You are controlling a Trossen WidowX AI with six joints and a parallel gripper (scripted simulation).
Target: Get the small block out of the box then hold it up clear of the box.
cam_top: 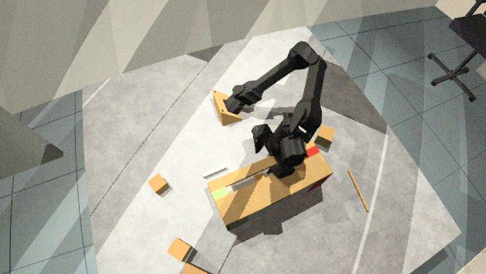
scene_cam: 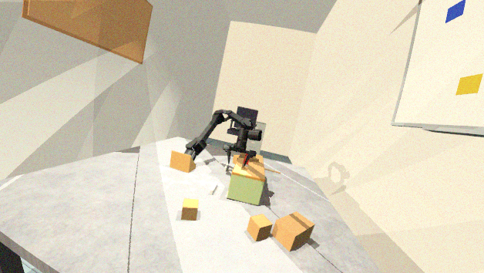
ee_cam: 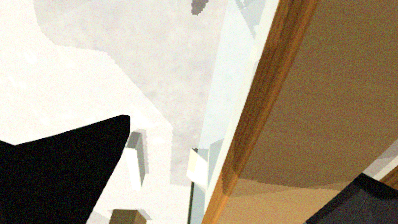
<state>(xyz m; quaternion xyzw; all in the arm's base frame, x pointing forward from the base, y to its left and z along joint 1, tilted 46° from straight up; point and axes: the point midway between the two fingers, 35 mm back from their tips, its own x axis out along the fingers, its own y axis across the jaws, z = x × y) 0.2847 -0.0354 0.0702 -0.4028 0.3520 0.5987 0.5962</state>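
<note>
Now: gripper tip 40 mm short of the wooden box and 30 mm above it. The rest, counted from my gripper tip: thin stick 210 mm ahead, 320 mm to the left, 80 mm below; then orange block 50 mm ahead, 30 mm to the right.
</note>
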